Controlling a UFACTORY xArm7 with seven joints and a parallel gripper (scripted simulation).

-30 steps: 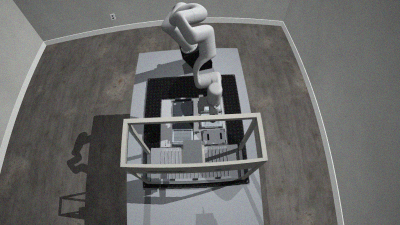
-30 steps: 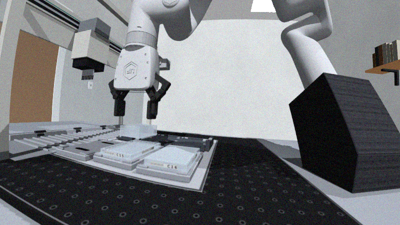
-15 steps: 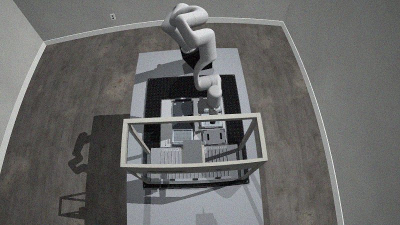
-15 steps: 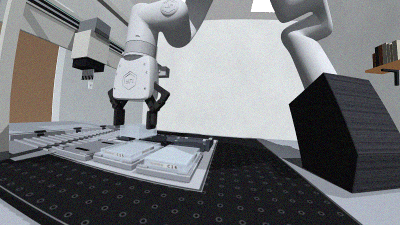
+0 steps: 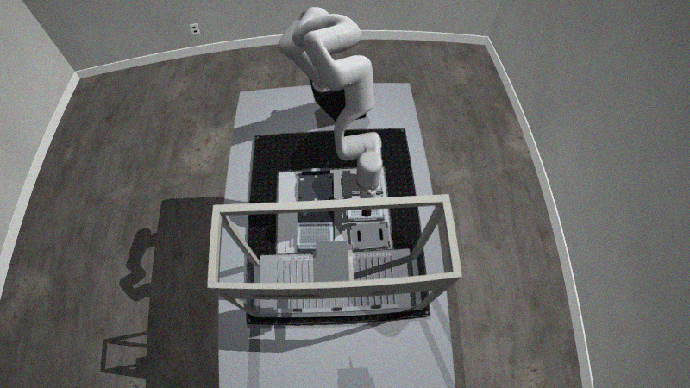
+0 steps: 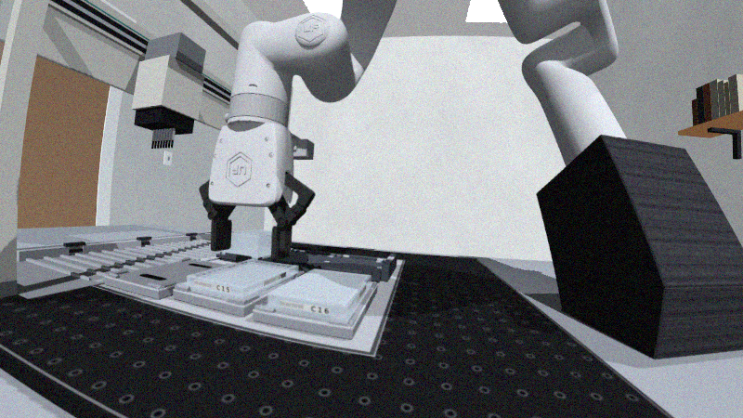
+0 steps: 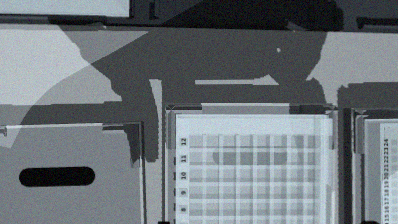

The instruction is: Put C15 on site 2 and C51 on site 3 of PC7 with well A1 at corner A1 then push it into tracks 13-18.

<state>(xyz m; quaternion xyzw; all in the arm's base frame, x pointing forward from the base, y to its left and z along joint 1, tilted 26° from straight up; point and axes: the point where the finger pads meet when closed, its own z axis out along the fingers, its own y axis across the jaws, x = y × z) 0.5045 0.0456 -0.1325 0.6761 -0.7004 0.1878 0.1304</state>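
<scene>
Right now my hand is 5 cm above the nest S2. The rest, counted from my hand: deep-well block C51: 19 cm to the right, 10 cm ahead, 3 cm below; nest S3: 11 cm ahead, 5 cm below, 1 cm to the left; dark carrier PC7: 18 cm to the right, 4 cm below, 1 cm behind.
</scene>
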